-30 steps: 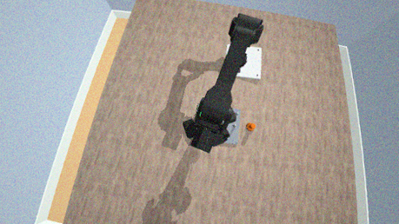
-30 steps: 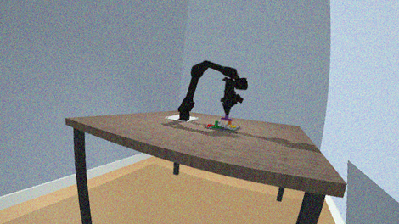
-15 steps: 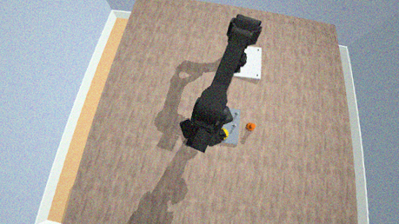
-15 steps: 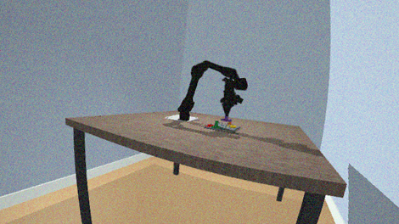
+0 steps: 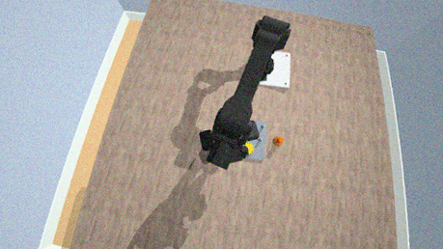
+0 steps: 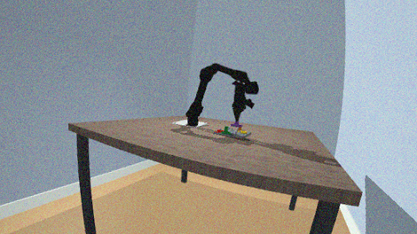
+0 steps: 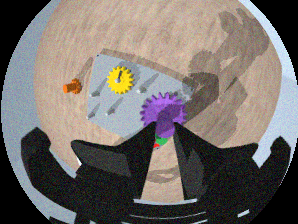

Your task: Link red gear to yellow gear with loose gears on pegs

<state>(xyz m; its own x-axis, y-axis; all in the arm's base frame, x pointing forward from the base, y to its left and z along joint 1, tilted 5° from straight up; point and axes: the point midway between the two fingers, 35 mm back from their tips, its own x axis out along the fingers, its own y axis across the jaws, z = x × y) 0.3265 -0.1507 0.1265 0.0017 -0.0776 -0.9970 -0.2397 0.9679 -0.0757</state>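
My gripper tip is 1 cm above the purple gear. From my gripper tip the other things lie so: green gear: 6 cm below, 5 cm behind, 1 cm to the right; red gear: 9 cm behind, 7 cm below, 1 cm to the left; yellow gear: 9 cm to the left, 7 cm below, 3 cm ahead.
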